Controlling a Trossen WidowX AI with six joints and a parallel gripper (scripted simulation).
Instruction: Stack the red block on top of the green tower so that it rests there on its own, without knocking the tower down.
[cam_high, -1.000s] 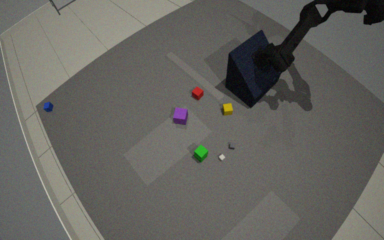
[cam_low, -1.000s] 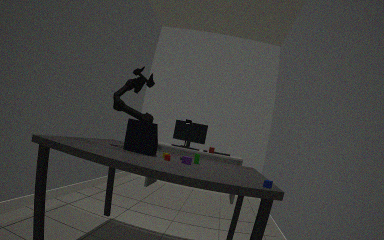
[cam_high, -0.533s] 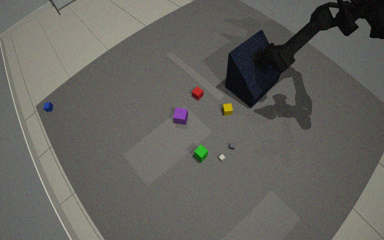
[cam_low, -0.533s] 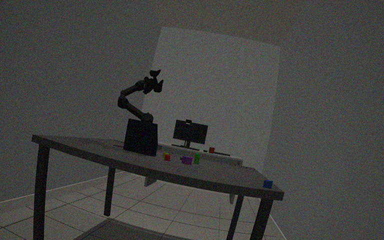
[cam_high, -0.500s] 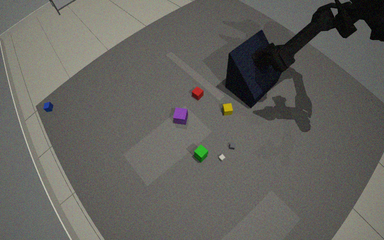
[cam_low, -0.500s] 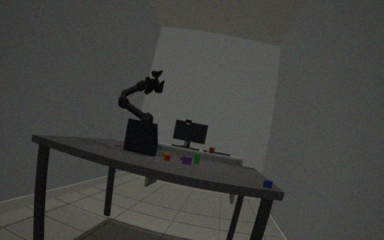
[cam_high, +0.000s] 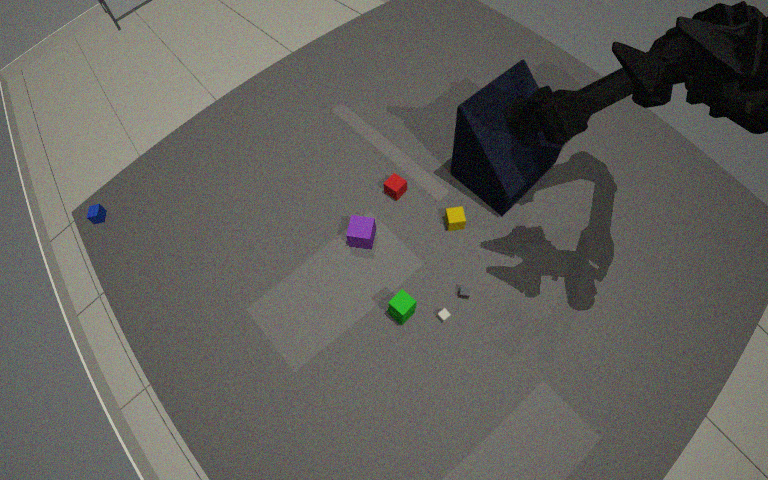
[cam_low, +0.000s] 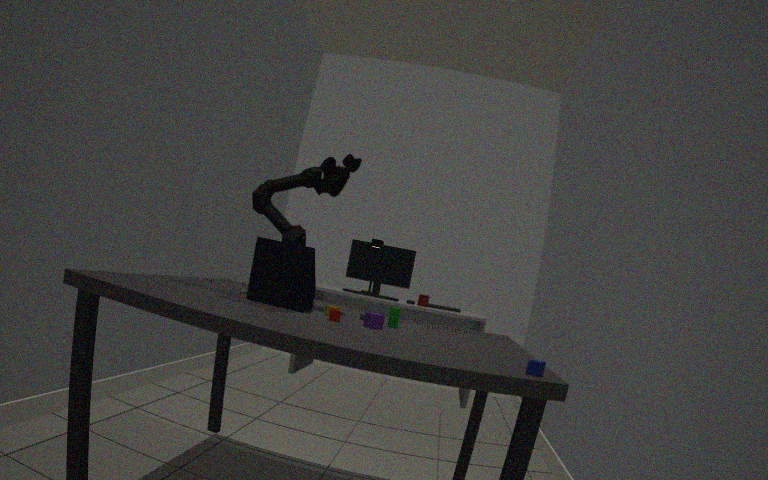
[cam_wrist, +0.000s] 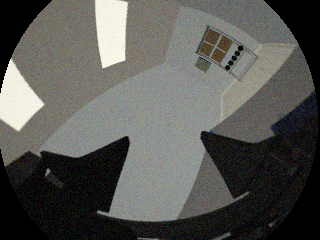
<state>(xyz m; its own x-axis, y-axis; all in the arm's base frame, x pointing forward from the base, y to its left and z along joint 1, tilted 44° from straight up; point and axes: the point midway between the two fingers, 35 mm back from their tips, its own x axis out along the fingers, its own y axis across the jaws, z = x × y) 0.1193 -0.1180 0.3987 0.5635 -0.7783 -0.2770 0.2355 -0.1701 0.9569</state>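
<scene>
Right now my gripper tip is 6 cm short of the red block, 29 cm to the left of it and 50 cm above it. Round my gripper tip: green block: 24 cm ahead, 11 cm to the right, 50 cm below; purple cube: 18 cm ahead, 26 cm to the right, 50 cm below; yellow cube: 4 cm ahead, 16 cm to the right, 50 cm below.
</scene>
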